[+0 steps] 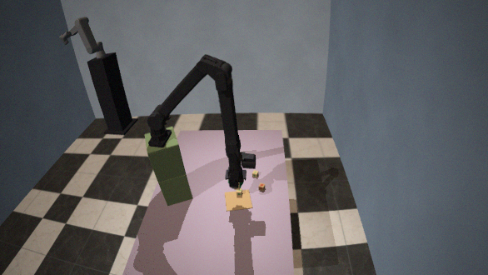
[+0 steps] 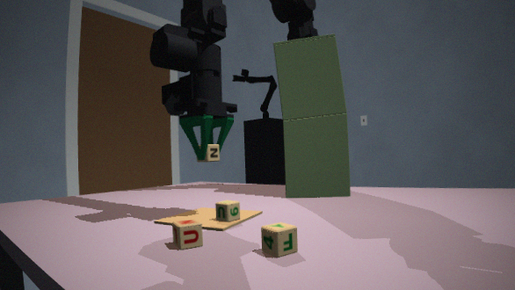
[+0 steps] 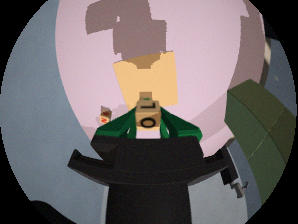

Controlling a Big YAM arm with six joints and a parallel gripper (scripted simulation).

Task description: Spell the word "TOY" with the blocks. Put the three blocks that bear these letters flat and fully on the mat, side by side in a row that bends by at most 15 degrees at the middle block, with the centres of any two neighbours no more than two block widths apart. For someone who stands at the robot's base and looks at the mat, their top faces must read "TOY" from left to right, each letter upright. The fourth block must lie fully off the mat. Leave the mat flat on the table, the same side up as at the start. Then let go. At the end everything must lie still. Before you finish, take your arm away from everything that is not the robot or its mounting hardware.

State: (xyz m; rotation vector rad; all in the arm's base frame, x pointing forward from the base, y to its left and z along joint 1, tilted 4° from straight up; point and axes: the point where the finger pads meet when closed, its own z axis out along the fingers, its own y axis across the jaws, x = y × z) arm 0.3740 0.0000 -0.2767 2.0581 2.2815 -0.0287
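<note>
My hand is 11 cm above the tan mat. Round my hand: letter block: 21 cm to the left, 10 cm below, 7 cm ahead; black-lettered block: right at my hand.
</note>
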